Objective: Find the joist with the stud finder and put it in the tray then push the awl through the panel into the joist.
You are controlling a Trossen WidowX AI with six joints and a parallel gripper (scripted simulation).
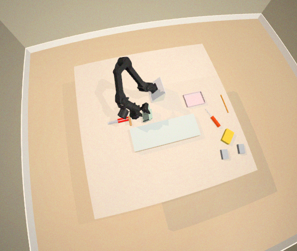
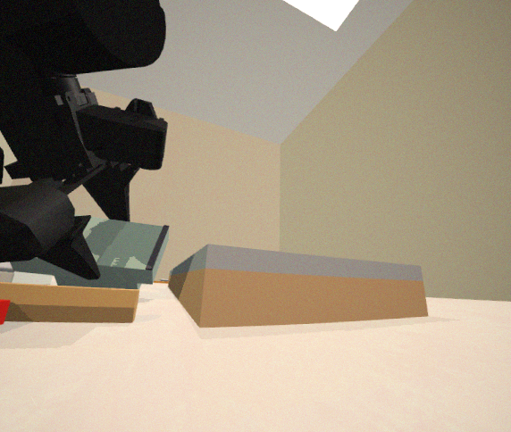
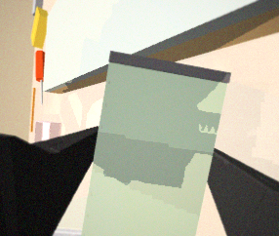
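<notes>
Right now the stud finder is 2 cm behind my gripper tip, 2 cm to the left of it and 2 cm below it. The rest, counted from my gripper tip: yellow block 36 cm ahead, 57 cm to the left, 3 cm below; pink tray 2 cm behind, 43 cm to the left, 3 cm below; thin orange stick 9 cm ahead, 69 cm to the left, 4 cm below.
</notes>
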